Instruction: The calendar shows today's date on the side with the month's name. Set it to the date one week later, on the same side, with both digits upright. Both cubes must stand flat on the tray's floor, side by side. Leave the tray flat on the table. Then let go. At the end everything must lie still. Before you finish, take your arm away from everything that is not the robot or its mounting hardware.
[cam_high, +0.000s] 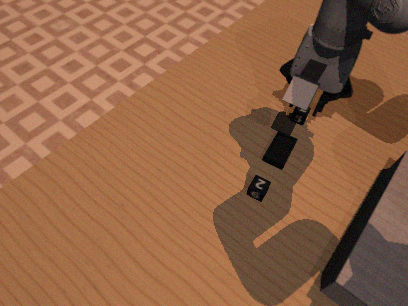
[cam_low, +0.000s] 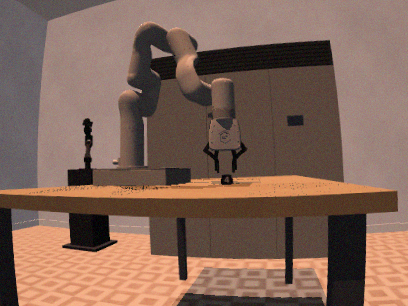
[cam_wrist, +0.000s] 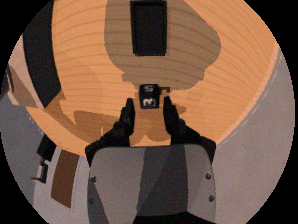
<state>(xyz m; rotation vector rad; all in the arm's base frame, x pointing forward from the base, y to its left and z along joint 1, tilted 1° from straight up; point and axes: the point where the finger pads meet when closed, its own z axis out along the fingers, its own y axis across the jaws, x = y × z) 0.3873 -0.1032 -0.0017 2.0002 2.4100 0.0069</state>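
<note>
The black cube lies 40 mm below my hand. The rest, counted from my hand: black digit cube (30 mm behind, 210 mm to the left, 40 mm below).
</note>
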